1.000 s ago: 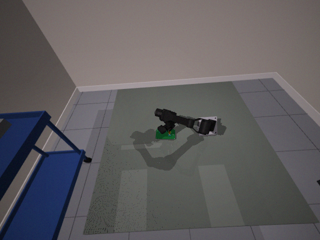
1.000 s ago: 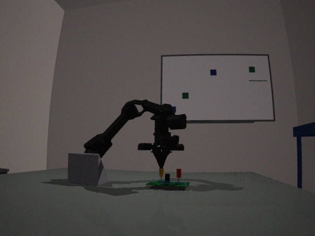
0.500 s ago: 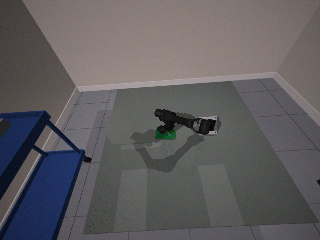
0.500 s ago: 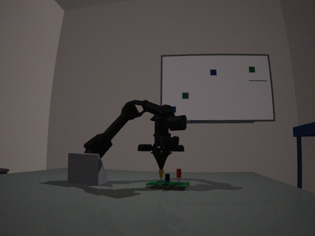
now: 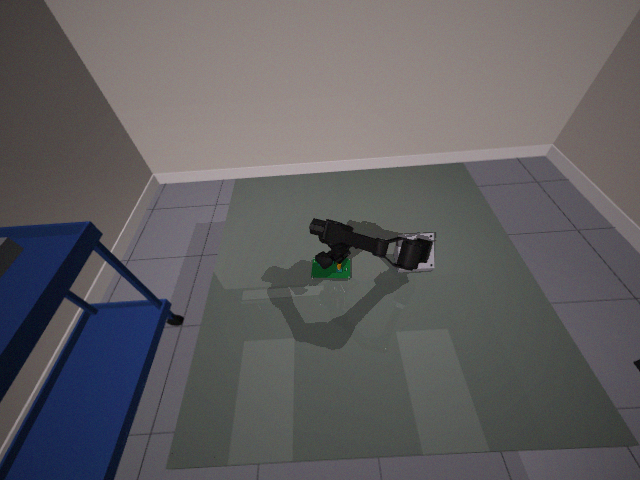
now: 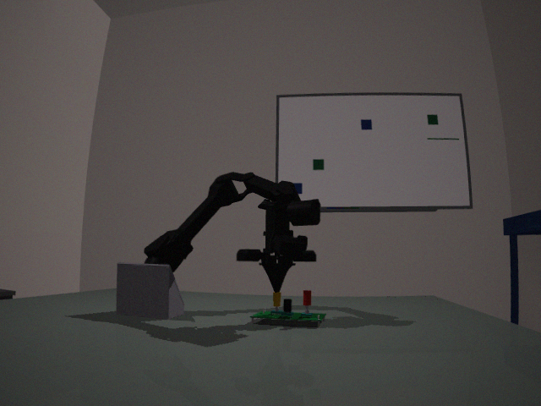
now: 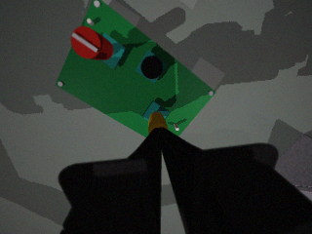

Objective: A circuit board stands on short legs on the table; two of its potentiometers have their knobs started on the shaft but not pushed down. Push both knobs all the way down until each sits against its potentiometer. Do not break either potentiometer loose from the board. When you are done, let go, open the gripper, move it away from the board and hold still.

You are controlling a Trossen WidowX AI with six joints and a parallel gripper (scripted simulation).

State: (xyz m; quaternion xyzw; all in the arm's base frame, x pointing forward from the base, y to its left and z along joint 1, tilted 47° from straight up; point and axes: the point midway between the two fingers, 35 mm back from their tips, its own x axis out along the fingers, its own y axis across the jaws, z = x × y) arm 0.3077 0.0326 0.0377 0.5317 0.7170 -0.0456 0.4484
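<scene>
Now: the yellow knob 2 cm below my gripper tip. Round my gripper tip: red knob: 8 cm ahead, 3 cm to the right.
</scene>
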